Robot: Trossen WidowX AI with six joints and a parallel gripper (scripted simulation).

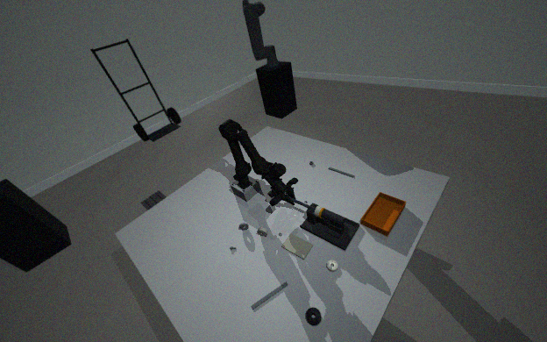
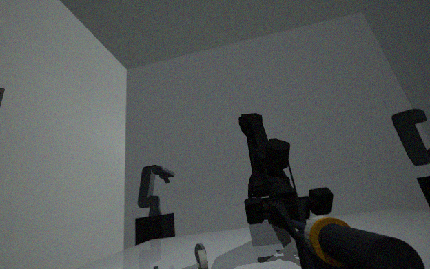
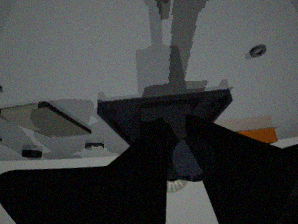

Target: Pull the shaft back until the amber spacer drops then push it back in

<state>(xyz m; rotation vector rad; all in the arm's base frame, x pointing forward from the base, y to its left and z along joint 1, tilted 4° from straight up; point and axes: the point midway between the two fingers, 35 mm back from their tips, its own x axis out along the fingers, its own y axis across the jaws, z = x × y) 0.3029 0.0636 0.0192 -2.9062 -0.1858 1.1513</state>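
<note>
Now: gripper tip 60 mm short of the thin shaft, 20 mm below it and 10 mm to the right of it. Also, from my gripper tip: pale spacer 150 mm ahead, 20 mm above, 10 mm to the left; amber spacer 150 mm ahead, 20 mm to the left, 20 mm above; pale flat plate 150 mm to the right, 130 mm ahead, 50 mm below.
</note>
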